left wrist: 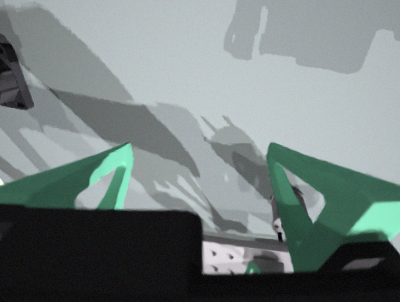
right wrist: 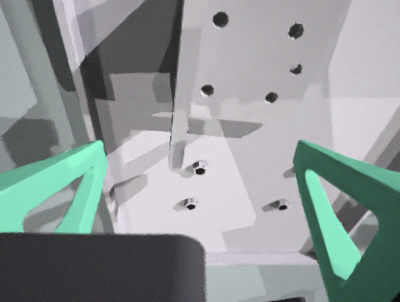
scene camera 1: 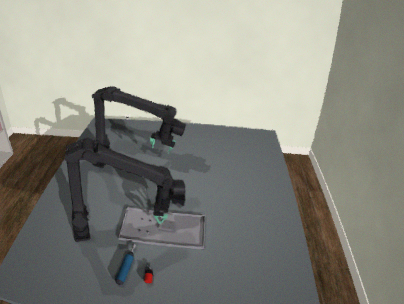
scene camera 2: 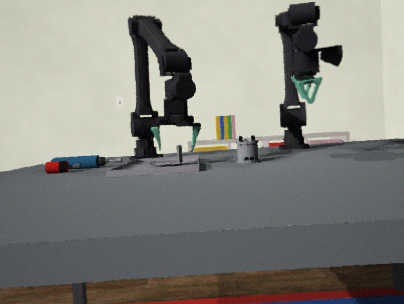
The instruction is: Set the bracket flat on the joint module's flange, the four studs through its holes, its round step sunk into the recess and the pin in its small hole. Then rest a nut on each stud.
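Places are measured from the left arm's base along level axes (x up, y ahead, z left), in centimetres.
Where they show: left gripper, fingertip midpoint: (left wrist: 199, 150) (scene camera 1: 160, 149) (scene camera 2: 307, 101); right gripper, fingertip midpoint: (right wrist: 200, 151) (scene camera 1: 160, 216) (scene camera 2: 176, 150); left arm's base, link origin: (left wrist: 8, 76) (scene camera 2: 294, 148); right arm's base, link origin: (scene camera 1: 81, 232).
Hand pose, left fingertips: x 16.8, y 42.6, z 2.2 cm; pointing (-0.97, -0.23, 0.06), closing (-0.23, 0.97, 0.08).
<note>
Things, the pixels of their top centre, and the offset from my left fingertips. "*": a spot on its surface instead.
- grey tray, top centre: (right wrist: 283, 95) (scene camera 2: 161, 161) (left wrist: 258, 273) (scene camera 1: 162, 226) dx -15.2, dy +15.2, dz -43.4 cm
- joint module, top centre: (left wrist: 294, 235) (scene camera 2: 246, 135) dx -9.3, dy +14.3, dz -18.4 cm
- blue-handled tool, surface spot: (scene camera 2: 82, 161) * dx -14.3, dy +8.5, dz -71.7 cm
- short red-handled tool, top centre: (scene camera 2: 63, 161) (scene camera 1: 148, 271) dx -13.3, dy +17.8, dz -72.7 cm
The bracket (scene camera 1: 167, 226) (scene camera 2: 180, 155) (right wrist: 250, 55) lies in the grey tray (scene camera 1: 203, 231) (scene camera 2: 150, 172) (right wrist: 260, 258), its holed plate down and its flat tab upright. Several nuts (scene camera 1: 142, 219) (left wrist: 214, 253) (right wrist: 200, 168) lie beside it on the tray floor. My right gripper (scene camera 1: 160, 219) (scene camera 2: 177, 149) (right wrist: 200, 151) is open and empty, low over the tray near the bracket's tab. The joint module (scene camera 2: 247, 151) (left wrist: 276, 215) stands upright, studs up, apart from the tray; it does not show in scene camera 1. My left gripper (scene camera 1: 162, 148) (scene camera 2: 310, 100) (left wrist: 199, 150) is open and empty, high above the table.
A blue-handled tool (scene camera 1: 125, 267) (scene camera 2: 82, 161) and a short red-handled tool (scene camera 1: 149, 276) (scene camera 2: 56, 167) lie beside the tray. The right arm reaches over the tray from its base (scene camera 1: 81, 230). A low shelf with coloured books (scene camera 2: 225, 127) stands behind the table.
</note>
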